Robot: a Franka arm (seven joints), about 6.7 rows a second.
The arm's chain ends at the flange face. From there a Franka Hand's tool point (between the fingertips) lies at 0.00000 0.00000 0.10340 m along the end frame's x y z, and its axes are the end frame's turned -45 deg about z.
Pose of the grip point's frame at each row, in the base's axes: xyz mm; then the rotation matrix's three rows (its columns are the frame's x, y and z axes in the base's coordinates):
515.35, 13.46, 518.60; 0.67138, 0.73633, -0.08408; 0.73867, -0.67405, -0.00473; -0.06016, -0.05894, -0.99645
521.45, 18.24, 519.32; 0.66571, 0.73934, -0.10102; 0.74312, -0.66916, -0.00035; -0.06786, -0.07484, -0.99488
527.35, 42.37, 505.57; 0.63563, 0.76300, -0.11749; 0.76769, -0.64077, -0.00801; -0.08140, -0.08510, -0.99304
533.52, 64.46, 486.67; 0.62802, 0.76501, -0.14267; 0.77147, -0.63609, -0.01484; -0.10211, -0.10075, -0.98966
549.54, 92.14, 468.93; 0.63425, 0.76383, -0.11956; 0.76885, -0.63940, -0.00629; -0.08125, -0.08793, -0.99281
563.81, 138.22, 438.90; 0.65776, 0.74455, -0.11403; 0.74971, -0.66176, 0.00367; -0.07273, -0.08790, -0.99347
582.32, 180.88, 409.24; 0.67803, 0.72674, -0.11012; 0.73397, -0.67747, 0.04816; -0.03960, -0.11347, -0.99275
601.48, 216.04, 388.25; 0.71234, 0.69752, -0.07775; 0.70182, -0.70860, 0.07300; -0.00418, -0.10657, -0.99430
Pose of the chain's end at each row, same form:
524.04, 13.95, 621.63; 0.99540, 0.04593, -0.08408; 0.04569, -0.99894, -0.00473; -0.08422, 0.00086, -0.99645
531.90, 18.28, 622.19; 0.99352, 0.05206, -0.10102; 0.05230, -0.99863, -0.00035; -0.10090, -0.00494, -0.99488
539.50, 43.20, 608.25; 0.98898, 0.09006, -0.11749; 0.08975, -0.99593, -0.00801; -0.11773, -0.00262, -0.99304
548.27, 65.99, 589.00; 0.98502, 0.09687, -0.14267; 0.09573, -0.99530, -0.01484; -0.14344, 0.00096, -0.98966
561.90, 92.79, 571.59; 0.98859, 0.09163, -0.11956; 0.09153, -0.99578, -0.00629; -0.11963, -0.00472, -0.99281
575.60, 137.84, 541.62; 0.99158, 0.06137, -0.11403; 0.06219, -0.99806, 0.00367; -0.11358, -0.01073, -0.99347
593.71, 175.90, 511.89; 0.99332, 0.03444, -0.11012; 0.03995, -0.99804, 0.04816; -0.10824, -0.05223, -0.99275
609.52, 208.49, 491.06; 0.99692, -0.01048, -0.07775; -0.00479, -0.99732, 0.07300; -0.07831, -0.07240, -0.99430

